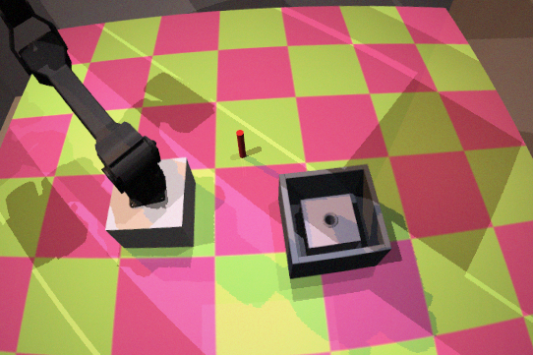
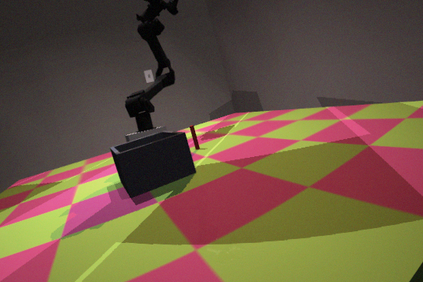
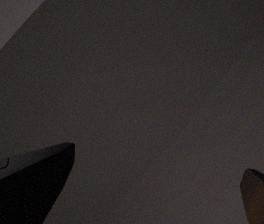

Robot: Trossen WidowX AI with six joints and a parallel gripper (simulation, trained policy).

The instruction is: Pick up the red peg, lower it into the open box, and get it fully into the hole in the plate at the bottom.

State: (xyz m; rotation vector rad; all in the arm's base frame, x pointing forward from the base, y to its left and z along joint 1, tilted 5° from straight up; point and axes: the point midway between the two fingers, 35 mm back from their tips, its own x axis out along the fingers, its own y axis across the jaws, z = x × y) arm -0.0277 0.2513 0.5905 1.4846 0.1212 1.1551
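Right now the red peg is 23 cm ahead of my gripper tip, 22 cm to the right of it and 65 cm below it. From my gripper tip the other things lie so: dark box (34 cm ahead, 42 cm to the right, 66 cm below); then plate (34 cm ahead, 42 cm to the right, 64 cm below).
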